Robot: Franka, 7 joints.
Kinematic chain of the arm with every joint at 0, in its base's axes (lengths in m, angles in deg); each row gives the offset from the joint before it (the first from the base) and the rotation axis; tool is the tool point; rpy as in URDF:
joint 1: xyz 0 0 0.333 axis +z
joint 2: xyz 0 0 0 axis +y
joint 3: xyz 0 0 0.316 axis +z
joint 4: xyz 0.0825 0 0 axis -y
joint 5: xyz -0.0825 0 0.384 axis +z
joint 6: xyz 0 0 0 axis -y
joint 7: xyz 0.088 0 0 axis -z
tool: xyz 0 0 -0.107 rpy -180 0 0
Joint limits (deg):
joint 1: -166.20..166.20
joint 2: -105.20..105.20
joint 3: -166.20..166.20
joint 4: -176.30..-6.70
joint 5: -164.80..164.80
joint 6: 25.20..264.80
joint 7: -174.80..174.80
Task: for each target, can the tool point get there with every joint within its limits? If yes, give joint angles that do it. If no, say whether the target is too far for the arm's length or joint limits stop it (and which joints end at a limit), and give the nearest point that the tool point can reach.
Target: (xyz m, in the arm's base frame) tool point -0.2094 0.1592 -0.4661
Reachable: no: joint limits stop it (at a limit: joint 2) | nearest point -0.2121 0.1612 -0.3605 | short by 0.106 m
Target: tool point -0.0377 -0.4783 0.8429
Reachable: yes | joints 67.31 -32.46 -81.58 -24.56 80.61 246.09 71.10
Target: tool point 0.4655 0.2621 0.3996
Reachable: yes | joints -91.30 -67.64 105.44 -91.50 -36.27 45.79 -1.51
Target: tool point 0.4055 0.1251 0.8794
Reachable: yes | joints 79.38 2.64 -81.92 -75.44 -59.29 239.08 76.88
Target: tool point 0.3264 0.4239 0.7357
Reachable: yes | joints 24.57 68.52 106.90 -42.53 -115.49 246.66 109.19
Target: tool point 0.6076 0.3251 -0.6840
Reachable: no: too far | nearest point 0.4508 0.2412 -0.3094 | short by 0.415 m
